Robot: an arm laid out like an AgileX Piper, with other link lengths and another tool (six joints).
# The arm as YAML. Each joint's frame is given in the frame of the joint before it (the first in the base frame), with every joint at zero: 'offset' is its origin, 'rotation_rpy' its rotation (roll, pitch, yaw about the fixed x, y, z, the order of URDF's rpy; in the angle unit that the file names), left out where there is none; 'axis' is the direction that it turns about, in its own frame. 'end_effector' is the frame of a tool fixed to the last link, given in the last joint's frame.
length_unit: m
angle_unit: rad
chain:
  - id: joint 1
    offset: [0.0, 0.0, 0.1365]
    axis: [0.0, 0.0, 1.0]
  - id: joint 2
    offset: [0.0, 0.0, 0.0]
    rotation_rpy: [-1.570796, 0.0, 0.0]
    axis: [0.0, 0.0, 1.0]
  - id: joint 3
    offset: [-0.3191, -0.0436, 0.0]
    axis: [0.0, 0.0, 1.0]
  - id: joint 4
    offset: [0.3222, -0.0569, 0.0]
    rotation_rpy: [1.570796, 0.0, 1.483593]
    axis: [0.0, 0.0, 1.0]
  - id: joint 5
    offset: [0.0, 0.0, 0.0]
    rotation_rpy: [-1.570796, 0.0, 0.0]
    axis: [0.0, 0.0, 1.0]
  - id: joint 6
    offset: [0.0, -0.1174, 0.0]
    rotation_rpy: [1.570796, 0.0, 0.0]
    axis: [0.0, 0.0, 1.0]
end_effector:
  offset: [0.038, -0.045, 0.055]
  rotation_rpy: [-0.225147, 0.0, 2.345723]
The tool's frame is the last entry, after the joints.
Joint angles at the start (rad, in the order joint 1, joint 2, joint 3, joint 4, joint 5, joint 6):
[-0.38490 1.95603 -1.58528 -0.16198 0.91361 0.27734]
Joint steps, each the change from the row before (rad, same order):
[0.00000 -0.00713 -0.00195 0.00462 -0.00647 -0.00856]
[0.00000 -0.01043 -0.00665 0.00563 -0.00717 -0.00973]
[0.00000 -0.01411 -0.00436 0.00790 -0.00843 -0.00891]
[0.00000 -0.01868 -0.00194 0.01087 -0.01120 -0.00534]
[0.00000 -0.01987 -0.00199 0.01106 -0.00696 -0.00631]
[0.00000 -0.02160 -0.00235 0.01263 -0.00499 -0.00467]
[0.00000 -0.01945 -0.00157 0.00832 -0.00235 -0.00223]
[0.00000 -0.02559 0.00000 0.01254 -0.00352 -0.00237]
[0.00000 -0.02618 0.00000 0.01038 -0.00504 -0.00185]
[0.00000 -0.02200 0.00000 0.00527 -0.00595 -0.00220]
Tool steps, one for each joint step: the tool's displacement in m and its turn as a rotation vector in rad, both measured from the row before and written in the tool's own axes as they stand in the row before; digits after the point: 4 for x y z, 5 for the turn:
[0.0024 0.0025 -0.0030 -0.00531 0.01540 -0.00118]
[0.0041 0.0045 -0.0052 -0.00979 0.02252 0.00087]
[0.0042 0.0045 -0.0064 -0.00993 0.02496 0.00382]
[0.0047 0.0045 -0.0079 -0.01084 0.02883 0.01044]
[0.0043 0.0046 -0.0087 -0.00936 0.02654 0.00905]
[0.0045 0.0046 -0.0097 -0.00860 0.02661 0.01182]
[0.0035 0.0041 -0.0088 -0.00826 0.02065 0.00969]
[0.0043 0.0046 -0.0112 -0.00881 0.02633 0.01384]
[0.0046 0.0050 -0.0114 -0.01130 0.02750 0.01304]
[0.0040 0.0049 -0.0095 -0.01261 0.02385 0.00804]

